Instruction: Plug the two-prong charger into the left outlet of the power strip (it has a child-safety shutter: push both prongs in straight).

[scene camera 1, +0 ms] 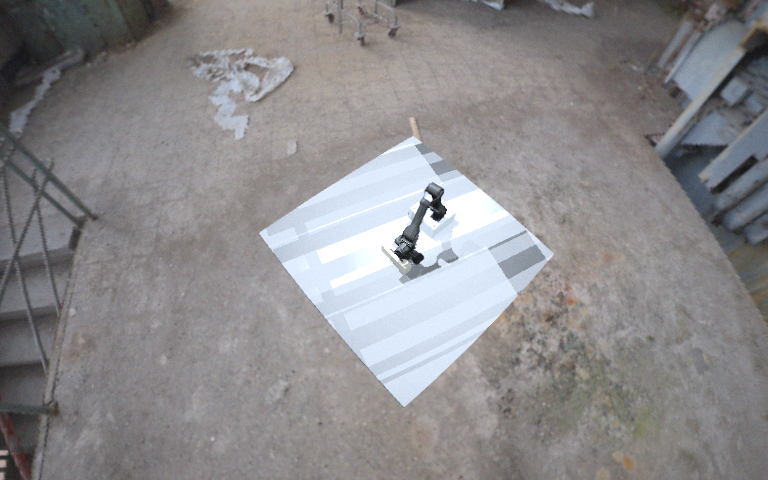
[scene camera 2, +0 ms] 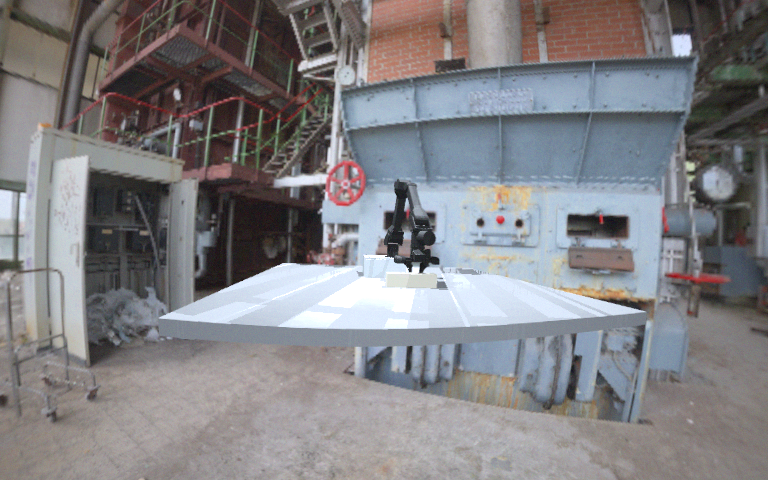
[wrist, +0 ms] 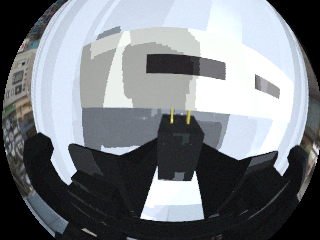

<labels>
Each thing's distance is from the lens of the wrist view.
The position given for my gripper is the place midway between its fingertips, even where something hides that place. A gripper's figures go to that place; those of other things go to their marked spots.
my gripper (wrist: pixel 176 143): 10 cm
black two-prong charger (wrist: pixel 180 138): 7 cm
</labels>
